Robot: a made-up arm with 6 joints.
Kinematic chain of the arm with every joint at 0, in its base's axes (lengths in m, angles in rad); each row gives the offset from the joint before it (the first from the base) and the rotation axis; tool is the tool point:
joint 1: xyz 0 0 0.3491 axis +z
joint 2: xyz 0 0 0 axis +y
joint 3: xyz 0 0 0.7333 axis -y
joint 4: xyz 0 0 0 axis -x
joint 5: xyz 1.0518 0 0 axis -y
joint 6: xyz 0 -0.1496 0 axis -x
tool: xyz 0 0 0
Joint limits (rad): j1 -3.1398..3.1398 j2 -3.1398..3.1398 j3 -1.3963..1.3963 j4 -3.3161..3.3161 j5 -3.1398..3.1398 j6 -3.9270..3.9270
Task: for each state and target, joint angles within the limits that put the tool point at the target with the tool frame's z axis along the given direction. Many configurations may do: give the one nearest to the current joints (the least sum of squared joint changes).
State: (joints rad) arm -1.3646 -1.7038 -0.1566 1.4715 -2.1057 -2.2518
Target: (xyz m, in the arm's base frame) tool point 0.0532 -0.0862 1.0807 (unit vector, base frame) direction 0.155 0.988 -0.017
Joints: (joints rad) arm -1.2524 -1.4789 -0.9427 1.7288 -2.0290 -2.6108
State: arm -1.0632 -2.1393 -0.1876 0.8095 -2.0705 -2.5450
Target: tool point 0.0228 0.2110 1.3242 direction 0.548 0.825 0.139
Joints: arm -1.8589 -1.5012 -0.5819 1.3133 -2.3886 -2.3155
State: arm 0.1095 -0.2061 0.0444 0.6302 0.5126 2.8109
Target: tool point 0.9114 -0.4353 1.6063 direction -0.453 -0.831 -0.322
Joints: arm -0.3889 0.1217 0.5135 1.1780 -0.2227 3.2638
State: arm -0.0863 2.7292 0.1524 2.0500 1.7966 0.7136
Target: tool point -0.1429 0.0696 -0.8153 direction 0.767 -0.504 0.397
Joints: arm 0.1475 2.1607 -0.2981 2.2150 2.1952 0.2713
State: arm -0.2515 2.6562 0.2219 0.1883 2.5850 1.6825
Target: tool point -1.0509 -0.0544 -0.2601 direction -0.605 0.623 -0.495
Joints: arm -0.0901 3.1377 -0.1068 -0.1075 2.2582 2.4689
